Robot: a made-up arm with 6 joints.
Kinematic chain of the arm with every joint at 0, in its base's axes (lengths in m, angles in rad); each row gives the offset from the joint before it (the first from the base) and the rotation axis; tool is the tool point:
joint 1: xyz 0 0 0.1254 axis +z
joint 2: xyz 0 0 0 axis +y
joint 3: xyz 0 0 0.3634 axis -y
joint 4: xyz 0 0 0 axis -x
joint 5: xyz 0.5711 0 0 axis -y
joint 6: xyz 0 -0.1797 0 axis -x
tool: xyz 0 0 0
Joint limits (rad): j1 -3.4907..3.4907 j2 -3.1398..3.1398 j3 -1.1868..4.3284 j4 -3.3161..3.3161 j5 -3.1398..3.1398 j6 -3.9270..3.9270
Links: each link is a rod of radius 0.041 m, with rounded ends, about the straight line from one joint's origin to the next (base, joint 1, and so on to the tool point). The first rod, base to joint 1, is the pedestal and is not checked.
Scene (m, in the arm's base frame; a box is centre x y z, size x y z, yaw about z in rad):
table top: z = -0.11
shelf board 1: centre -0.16 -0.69 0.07 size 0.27 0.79 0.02 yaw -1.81
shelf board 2: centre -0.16 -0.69 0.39 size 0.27 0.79 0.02 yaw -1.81
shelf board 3: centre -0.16 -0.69 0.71 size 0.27 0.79 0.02 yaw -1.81
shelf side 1: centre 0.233 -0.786 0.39 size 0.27 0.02 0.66 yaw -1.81
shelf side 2: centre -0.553 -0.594 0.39 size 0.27 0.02 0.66 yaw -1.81
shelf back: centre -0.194 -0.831 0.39 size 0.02 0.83 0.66 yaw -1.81
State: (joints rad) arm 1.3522 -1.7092 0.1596 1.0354 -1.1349 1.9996
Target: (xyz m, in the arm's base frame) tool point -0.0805 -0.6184 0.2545
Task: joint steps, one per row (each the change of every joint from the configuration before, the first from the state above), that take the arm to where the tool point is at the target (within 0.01 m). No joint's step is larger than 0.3 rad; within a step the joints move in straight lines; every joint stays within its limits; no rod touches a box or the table.
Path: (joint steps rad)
1: -0.0117 -0.1103 -0.2863 -0.0505 0.0000 0.0000
2: -0.0117 -0.1103 -0.2862 -0.0505 0.0000 0.0000
3: -0.2876 0.1702 -0.0535 -0.0561 0.0000 0.0000
4: -0.2877 0.1702 -0.0534 -0.0560 0.0000 0.0000
5: -0.2876 0.1702 -0.0535 -0.0560 0.0000 0.0000
6: -0.2877 0.1702 -0.0534 -0.0561 0.0000 0.0000
7: -0.2876 0.1702 -0.0535 -0.0560 0.0000 0.0000
8: -0.2876 0.1702 -0.0534 -0.0560 0.0000 0.0000
9: -0.2877 0.1702 -0.0535 -0.0561 0.0000 0.0000
10: -0.2876 0.1702 -0.0535 -0.0560 0.0000 0.0000
11: -0.2877 0.1702 -0.0534 -0.0561 0.0000 0.0000
12: -0.0620 0.1994 0.1793 0.0267 0.0000 0.0000
13: -0.0620 0.1994 0.1793 0.0267 0.0000 0.0000
14: -0.0620 0.1994 0.1793 0.0266 0.0000 0.0000

